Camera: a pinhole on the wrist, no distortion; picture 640 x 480 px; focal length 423.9 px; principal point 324.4 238.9 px. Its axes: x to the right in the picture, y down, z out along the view. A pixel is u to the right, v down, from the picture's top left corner.
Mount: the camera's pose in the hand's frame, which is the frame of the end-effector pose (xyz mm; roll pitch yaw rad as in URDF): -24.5 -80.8 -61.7 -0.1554 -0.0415 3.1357
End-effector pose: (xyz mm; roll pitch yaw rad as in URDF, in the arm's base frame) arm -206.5 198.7 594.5 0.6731 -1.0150 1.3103
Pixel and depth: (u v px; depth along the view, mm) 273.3 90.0 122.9
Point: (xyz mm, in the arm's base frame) -127.7 161.6 599.1
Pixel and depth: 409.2 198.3 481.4
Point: 60.4 -159.5 648.0
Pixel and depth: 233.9 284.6 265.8
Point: 17.3 111.5 661.0
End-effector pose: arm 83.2 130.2 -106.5 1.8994 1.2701 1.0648
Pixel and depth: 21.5 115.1 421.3
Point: 351.3 -72.9 -429.8
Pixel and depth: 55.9 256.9 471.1
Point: 262.0 -187.8 -471.9
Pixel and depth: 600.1 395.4 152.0
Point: 8.4 -62.3 -46.6
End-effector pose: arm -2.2 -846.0 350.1 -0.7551 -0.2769 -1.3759
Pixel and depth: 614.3 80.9 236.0
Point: 64.4 -616.5 455.8
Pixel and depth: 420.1 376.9 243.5
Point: -56.0 -715.6 578.5
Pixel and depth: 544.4 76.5 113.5
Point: -20.4 -750.3 406.7
